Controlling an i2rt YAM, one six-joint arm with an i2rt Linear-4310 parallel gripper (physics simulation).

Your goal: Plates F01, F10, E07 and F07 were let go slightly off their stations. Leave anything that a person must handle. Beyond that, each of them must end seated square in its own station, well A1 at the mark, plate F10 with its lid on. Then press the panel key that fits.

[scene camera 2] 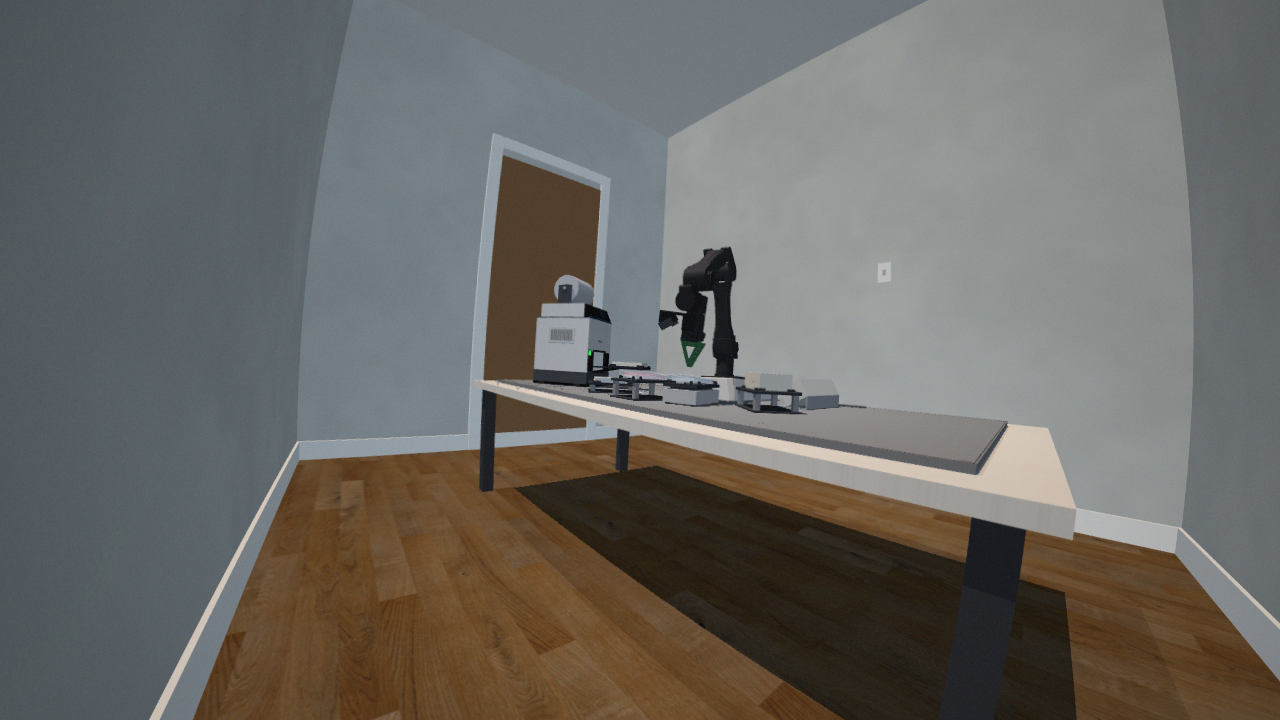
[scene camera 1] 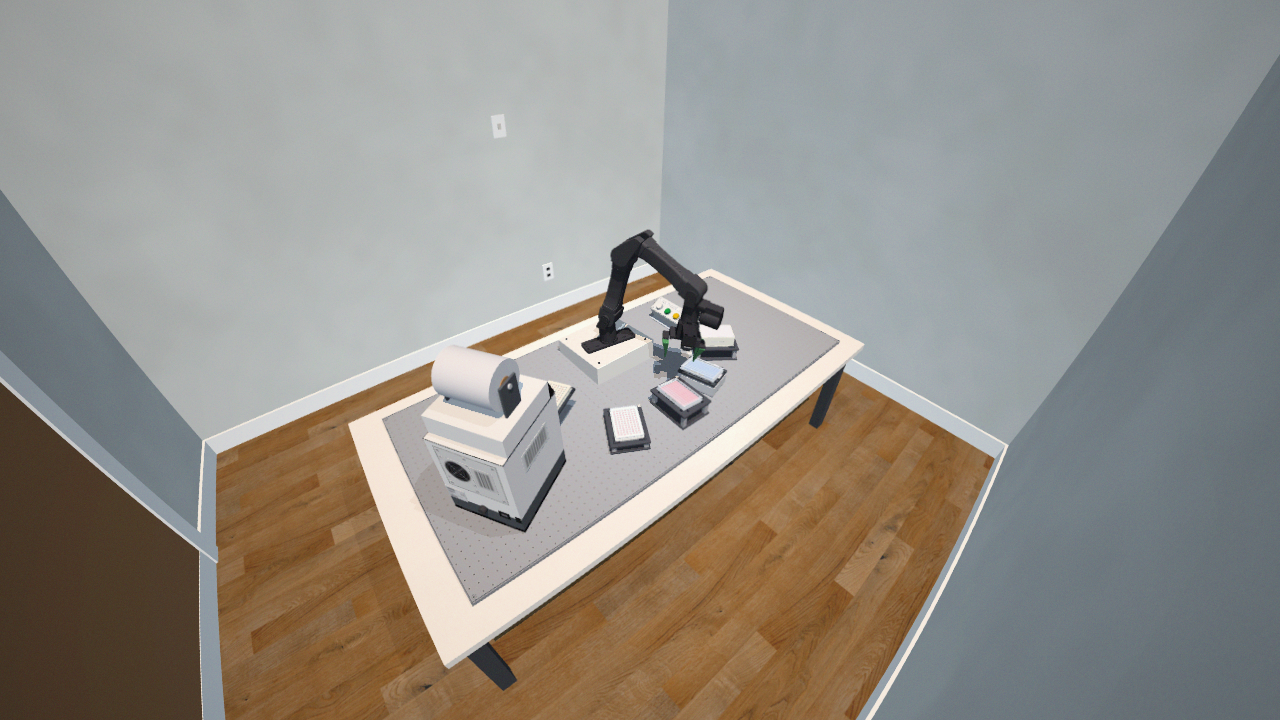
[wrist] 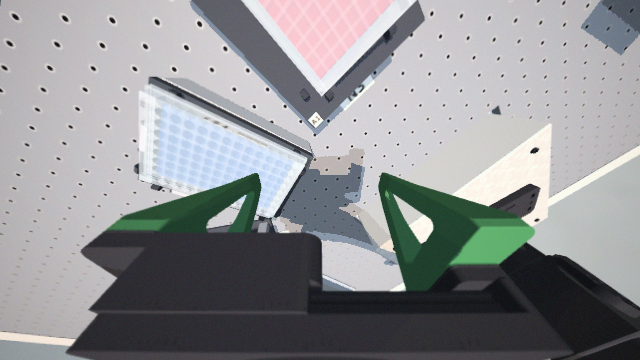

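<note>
My gripper (scene camera 1: 682,350) (scene camera 2: 691,352) (wrist: 319,179) is open and empty, pointing down above the bench beside the blue plate. The blue plate (scene camera 1: 702,368) (wrist: 215,145) sits on a low block, with a clear layer over it; its near corner is behind the left finger in the wrist view. A pink plate (scene camera 1: 680,393) (wrist: 325,30) lies on a dark raised station with an A1 tag (wrist: 315,120) at its corner. A white plate with pink wells (scene camera 1: 626,422) lies on another dark station. Plate names cannot be read. The key panel (scene camera 1: 665,311) stands behind the arm.
A white block-like item (scene camera 1: 717,335) (scene camera 2: 768,380) rests on a raised station right of the blue plate in scene view 1. A large white machine (scene camera 1: 492,447) (scene camera 2: 563,344) stands at the other end, with a cream plate (scene camera 1: 563,394) beside it. The arm's white base (scene camera 1: 608,362) (wrist: 530,175) is nearby.
</note>
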